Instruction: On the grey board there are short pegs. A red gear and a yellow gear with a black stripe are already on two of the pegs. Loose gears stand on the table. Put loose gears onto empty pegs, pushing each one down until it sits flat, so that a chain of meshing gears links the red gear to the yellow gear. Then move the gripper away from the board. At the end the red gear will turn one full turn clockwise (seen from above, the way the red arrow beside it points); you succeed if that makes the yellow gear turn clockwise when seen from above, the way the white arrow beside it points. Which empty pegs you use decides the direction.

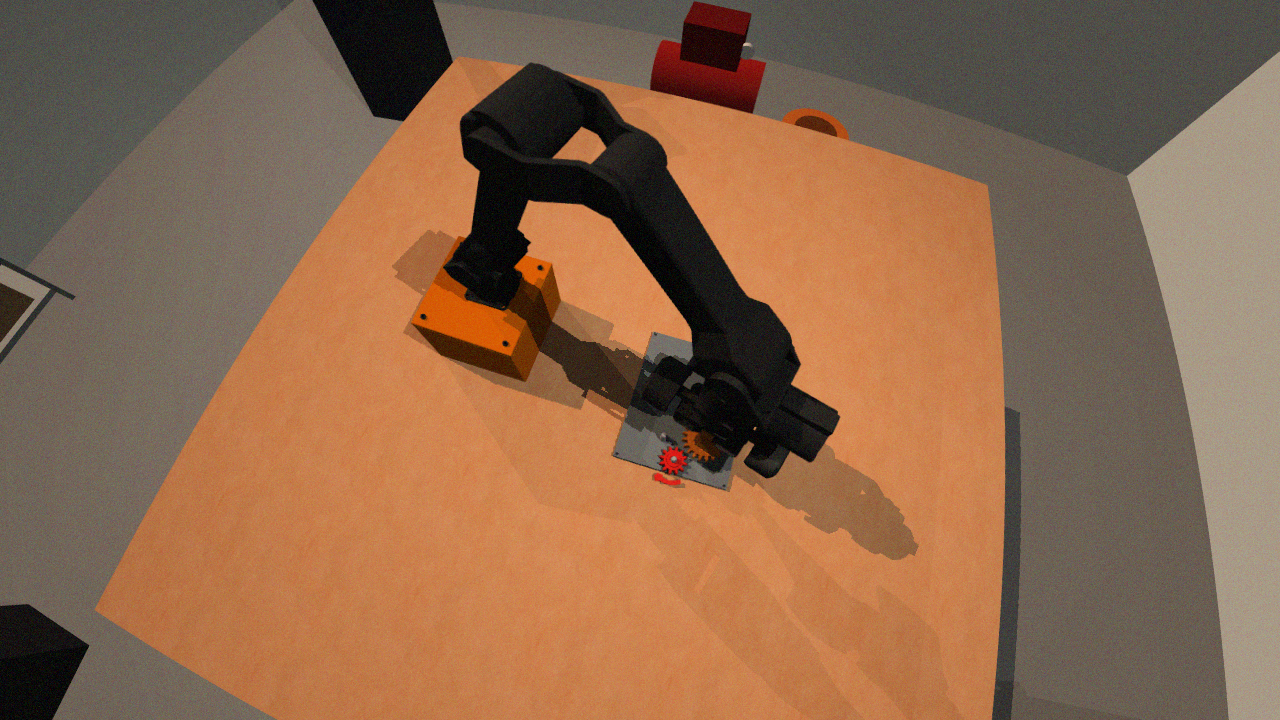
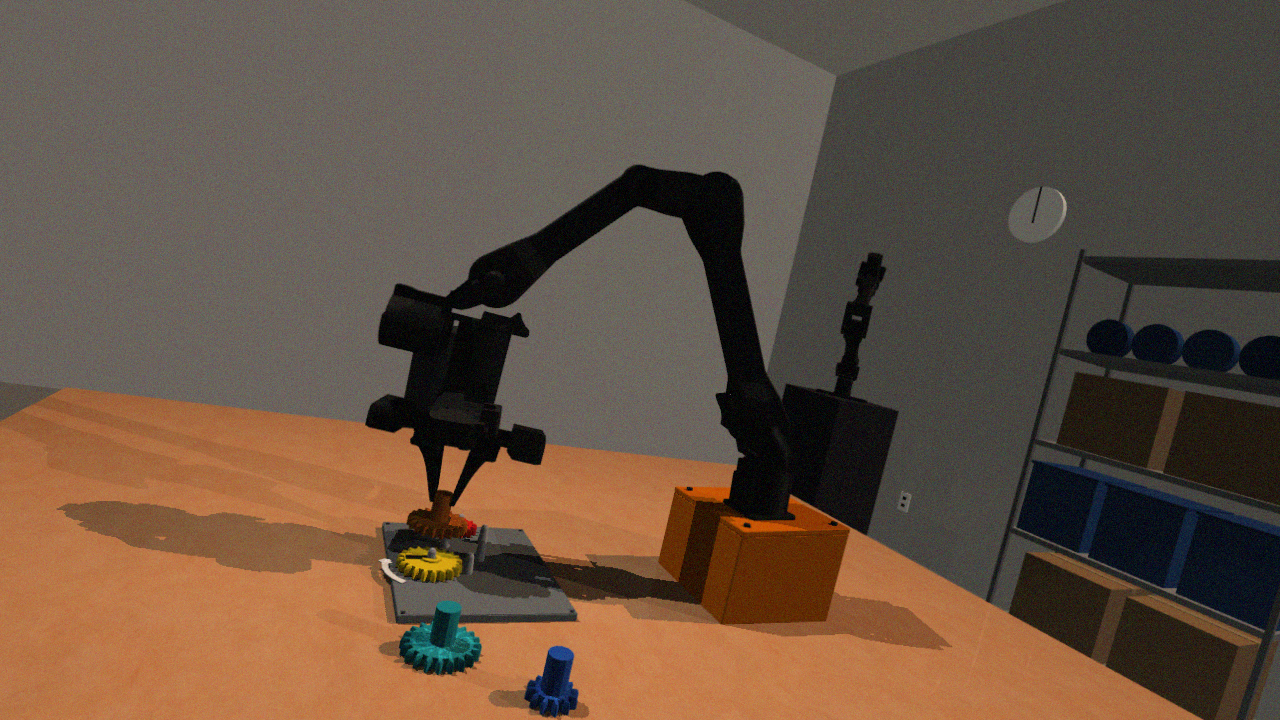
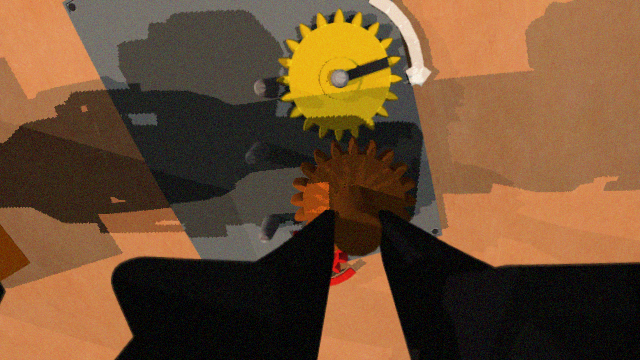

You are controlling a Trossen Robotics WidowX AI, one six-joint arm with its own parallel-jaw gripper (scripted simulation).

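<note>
Image 2 shows the gripper (image 2: 442, 503), and the gripper is visible in image 1 (image 1: 707, 433) and in image 3 (image 3: 356, 219) too. An orange gear (image 2: 438, 521) can also be seen in image 1 (image 1: 700, 444) and in image 3 (image 3: 356, 184). The scene has a teal gear (image 2: 442, 645) as well, though in image 3 the teal gear is out of frame. A grey board (image 2: 510, 581) is also visible, both in image 1 (image 1: 641, 444) and in image 3 (image 3: 188, 81).
</note>
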